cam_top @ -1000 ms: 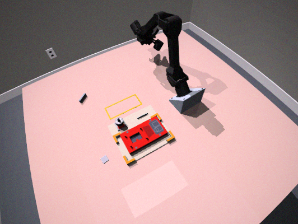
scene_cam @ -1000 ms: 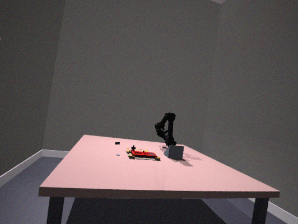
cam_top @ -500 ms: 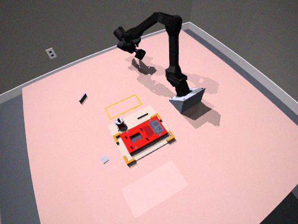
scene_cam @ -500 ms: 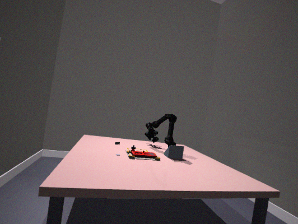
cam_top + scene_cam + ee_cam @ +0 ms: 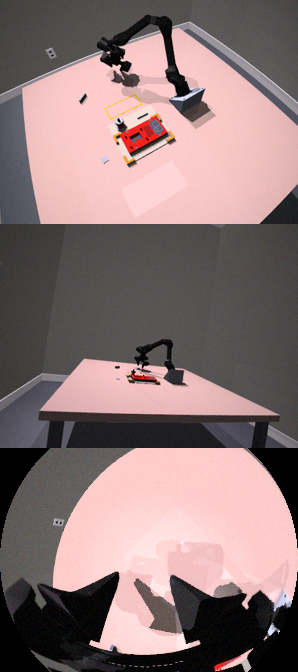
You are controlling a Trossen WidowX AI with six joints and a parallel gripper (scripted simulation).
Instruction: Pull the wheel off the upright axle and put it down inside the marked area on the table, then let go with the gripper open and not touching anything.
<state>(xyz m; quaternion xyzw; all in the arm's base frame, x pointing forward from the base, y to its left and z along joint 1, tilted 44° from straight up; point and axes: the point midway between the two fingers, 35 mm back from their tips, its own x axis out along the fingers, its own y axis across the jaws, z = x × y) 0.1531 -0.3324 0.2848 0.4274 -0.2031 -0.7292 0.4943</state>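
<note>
Now: the black wheel 370 mm to the left of my gripper tip, 200 mm ahead of it and 30 mm above it. The rest, counted from my gripper tip: dark bar (280 mm ahead, 80 mm to the left); dark axle (360 mm to the left, 200 mm ahead, 20 mm above); grey plate (470 mm to the left, 350 mm ahead, 10 mm below).
</note>
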